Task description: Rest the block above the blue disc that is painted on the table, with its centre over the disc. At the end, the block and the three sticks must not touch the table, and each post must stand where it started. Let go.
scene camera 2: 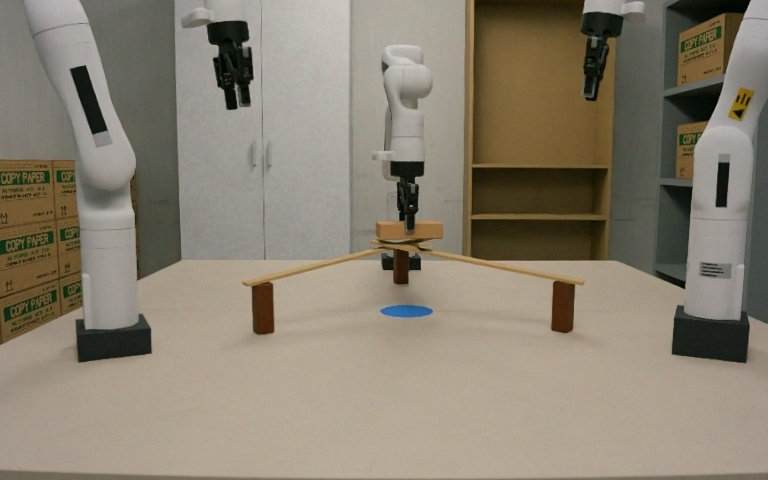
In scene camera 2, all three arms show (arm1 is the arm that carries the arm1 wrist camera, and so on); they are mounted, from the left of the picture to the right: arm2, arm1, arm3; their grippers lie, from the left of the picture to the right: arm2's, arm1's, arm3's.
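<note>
The orange-tan block (390, 229) lies level just above or on the crossing sticks. Arm1's gripper (408, 226) is around it, one fingertip on its front face, and looks shut on it; the far finger is hidden. The left stick (311, 268) slopes up from the left post (263, 308). The right stick (504, 266) slopes up from the right post (562, 307). The third stick is foreshortened in the crossing, before the back post (400, 268). All posts stand upright. The blue disc (406, 311) lies below the crossing. Arm2's gripper (237, 104) and arm3's gripper (590, 96) look open and empty, high up.
The arm2 base (113, 342) stands at the left and the arm3 base (710, 339) at the right of the table (385, 407). The arm1 base (387, 262) is behind the back post. Cabinets, shelves and paper boxes stand beyond the table.
</note>
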